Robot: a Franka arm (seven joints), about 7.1 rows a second.
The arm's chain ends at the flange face. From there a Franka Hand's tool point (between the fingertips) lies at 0.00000 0.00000 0.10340 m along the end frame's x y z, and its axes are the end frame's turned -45 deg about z.
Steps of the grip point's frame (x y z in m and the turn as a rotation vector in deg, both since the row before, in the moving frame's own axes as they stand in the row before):
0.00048, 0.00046, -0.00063, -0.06, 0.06, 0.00
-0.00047, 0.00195, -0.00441, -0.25, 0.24, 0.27
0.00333, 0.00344, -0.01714, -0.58, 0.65, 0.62
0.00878, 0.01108, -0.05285, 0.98, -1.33, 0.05
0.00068, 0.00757, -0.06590, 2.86, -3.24, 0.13
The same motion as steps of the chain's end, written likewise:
0.00051, -0.00001, -0.00063, 0.00, 0.08, 0.00
0.00042, 0.00170, -0.00441, -0.01, 0.35, 0.27
0.00322, 0.00016, -0.01713, 0.05, 0.87, 0.62
0.01699, 0.00118, -0.05281, -0.25, -1.63, 0.05
0.01361, 0.00440, -0.06561, -0.27, -4.31, 0.13

